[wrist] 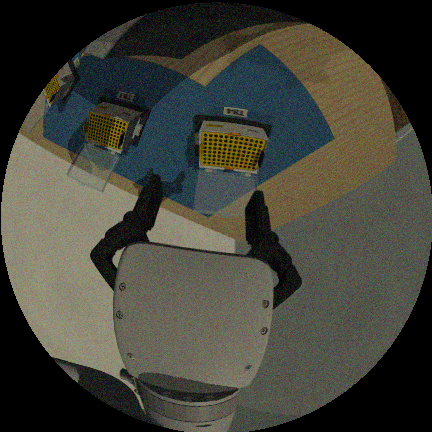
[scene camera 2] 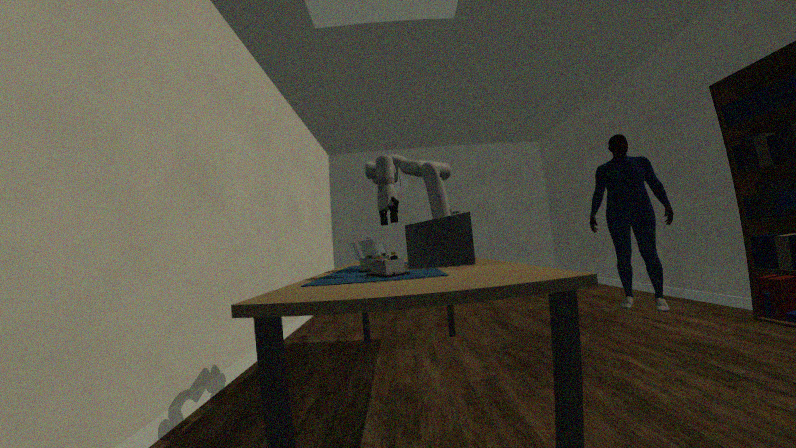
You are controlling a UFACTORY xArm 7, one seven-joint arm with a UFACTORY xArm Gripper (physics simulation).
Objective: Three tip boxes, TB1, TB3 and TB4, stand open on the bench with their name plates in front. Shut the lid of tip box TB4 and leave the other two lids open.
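Where they show: gripper, fingertip midpoint: (wrist: 205, 190) (scene camera 2: 389, 223); arm's base at its link origin: (scene camera 2: 442, 219).
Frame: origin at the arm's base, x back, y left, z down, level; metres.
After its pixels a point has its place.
Note:
Tip box TB4 (wrist: 232, 150) {z 0.168, x -0.313, y 0.235 m} stands on the blue mat, its yellow tip grid uncovered. Its clear lid (wrist: 225, 191) {z 0.130, x -0.379, y 0.267 m} is open, tilted back on the side away from the name plate (wrist: 235, 112) {z 0.224, x -0.259, y 0.204 m}. A second box, TB3 (wrist: 106, 130) {z 0.169, x -0.385, y -0.023 m}, stands to its left with its clear lid (wrist: 93, 167) {z 0.124, x -0.459, y -0.026 m} open. The third box (wrist: 59, 85) shows in part at the far left edge of the wrist view; its yellow grid shows. My gripper (scene camera 2: 388, 223) {z 0.020, x -0.289, y 0.182 m} (wrist: 205, 190) {z 0.020, x -0.289, y 0.182 m} is open and empty, high above the boxes. In the scene view the boxes overlap and their names cannot be read.
The blue mat (scene camera 2: 427, 273) {z 0.226, x -0.174, y 0.317 m} (wrist: 292, 120) {z 0.226, x -0.189, y 0.303 m} lies on the wooden bench (scene camera 2: 501, 276) {z 0.229, x -0.009, y 0.554 m} (wrist: 350, 65). A dark grey block (scene camera 2: 440, 242) {z 0.116, x -0.052, y 0.103 m} stands behind the boxes near the arm's base. A person (scene camera 2: 629, 194) stands right of the bench, near a bookshelf.

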